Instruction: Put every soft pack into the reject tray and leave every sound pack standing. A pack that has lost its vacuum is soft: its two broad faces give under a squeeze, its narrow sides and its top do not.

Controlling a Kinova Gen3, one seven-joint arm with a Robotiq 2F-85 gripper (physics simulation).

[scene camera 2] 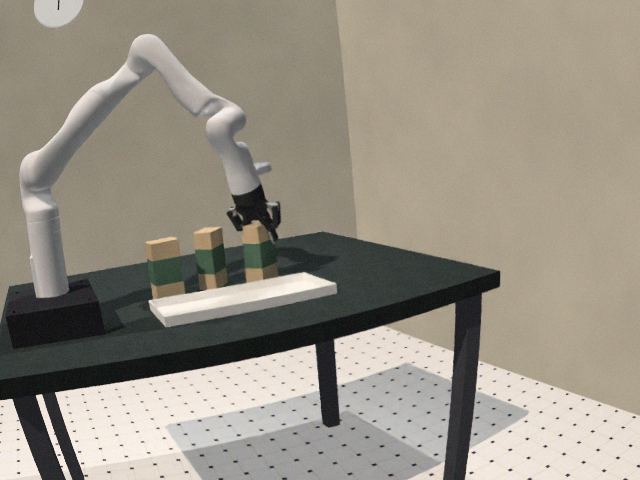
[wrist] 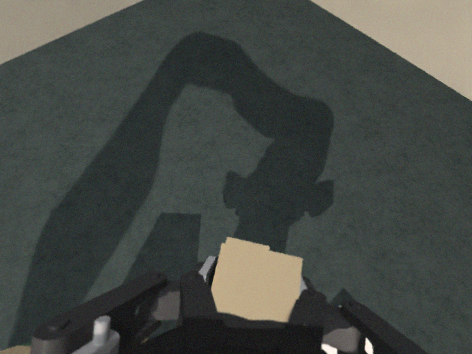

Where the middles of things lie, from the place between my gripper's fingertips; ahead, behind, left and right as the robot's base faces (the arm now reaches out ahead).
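Labels:
The white reject tray (scene camera 2: 237,299) is 80 mm below my hand, and besides that I find it 180 mm to the right of my hand and 120 mm behind it.

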